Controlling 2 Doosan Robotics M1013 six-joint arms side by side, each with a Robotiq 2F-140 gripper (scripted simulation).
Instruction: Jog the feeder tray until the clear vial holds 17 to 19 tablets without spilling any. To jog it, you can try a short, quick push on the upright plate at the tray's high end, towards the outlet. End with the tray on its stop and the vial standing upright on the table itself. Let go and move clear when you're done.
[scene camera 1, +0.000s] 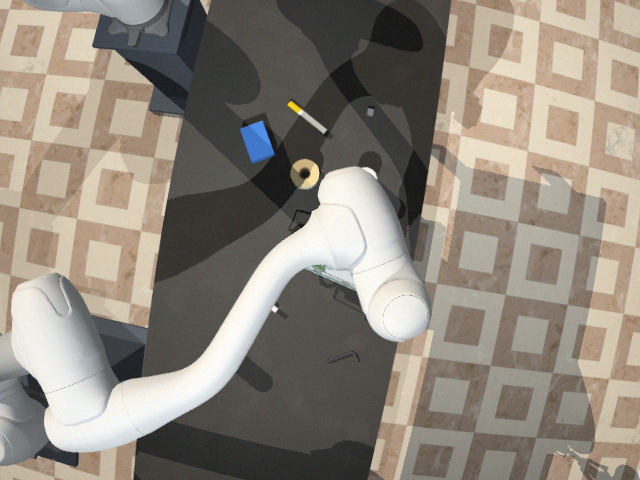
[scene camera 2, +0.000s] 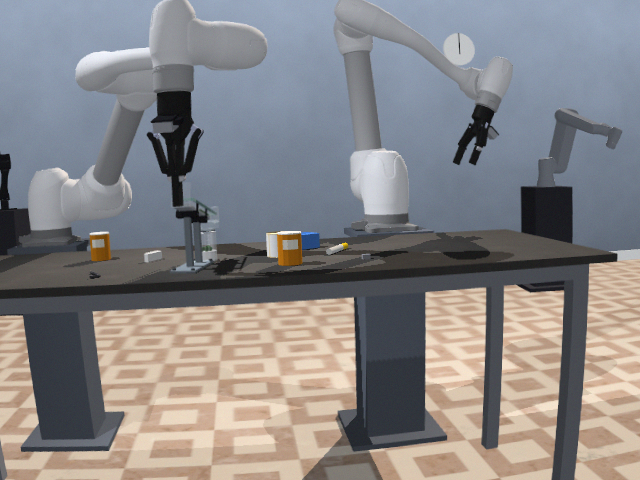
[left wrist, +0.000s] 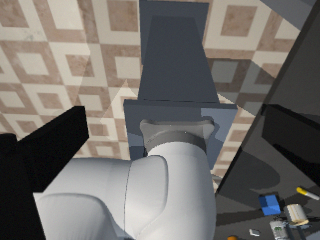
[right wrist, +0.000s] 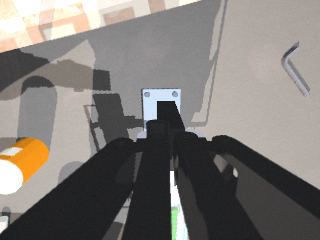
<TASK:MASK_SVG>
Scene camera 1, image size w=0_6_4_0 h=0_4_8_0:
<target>blue box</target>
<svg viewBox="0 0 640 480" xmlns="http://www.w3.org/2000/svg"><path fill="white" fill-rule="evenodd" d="M263 121L240 129L253 164L275 156Z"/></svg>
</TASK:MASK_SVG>
